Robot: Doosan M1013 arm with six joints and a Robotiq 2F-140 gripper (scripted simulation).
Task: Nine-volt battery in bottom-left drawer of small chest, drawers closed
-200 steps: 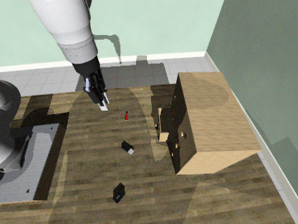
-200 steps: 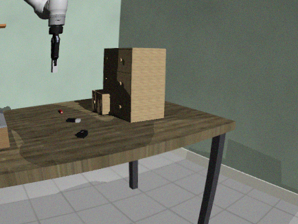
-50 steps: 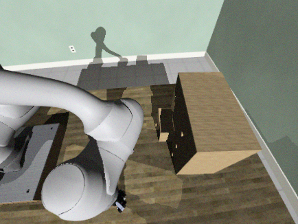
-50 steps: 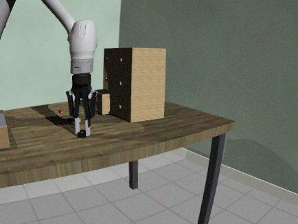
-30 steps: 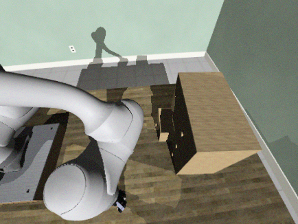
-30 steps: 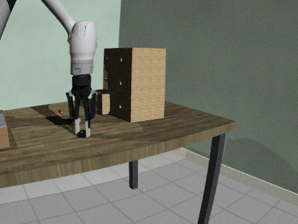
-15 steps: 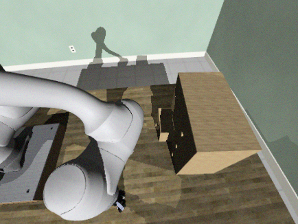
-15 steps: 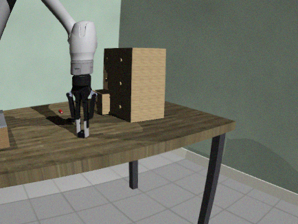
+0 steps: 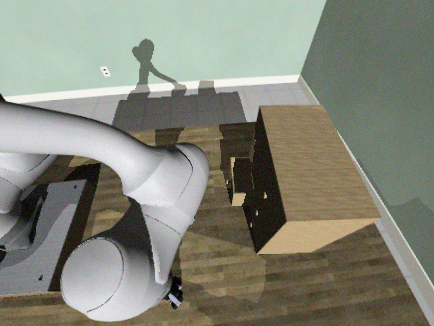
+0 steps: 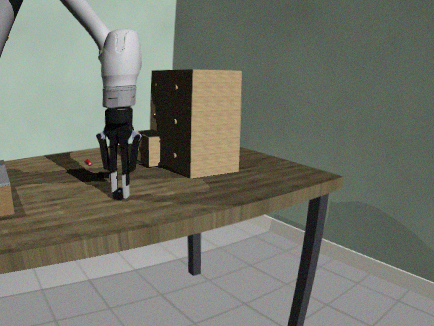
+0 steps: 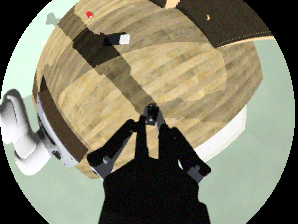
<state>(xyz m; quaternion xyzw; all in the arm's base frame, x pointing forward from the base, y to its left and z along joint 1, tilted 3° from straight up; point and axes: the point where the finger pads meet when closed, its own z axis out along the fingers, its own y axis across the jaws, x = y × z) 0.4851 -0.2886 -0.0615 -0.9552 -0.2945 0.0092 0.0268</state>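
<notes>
The small white-and-dark object is 80 mm ahead of my hand, 190 mm to the left of it and 30 mm below it. The rest, counted from my hand: nine-volt battery: 10 mm ahead, 10 mm to the left, 20 mm below; then small red object: 100 mm ahead, 400 mm to the left, 30 mm below.
</notes>
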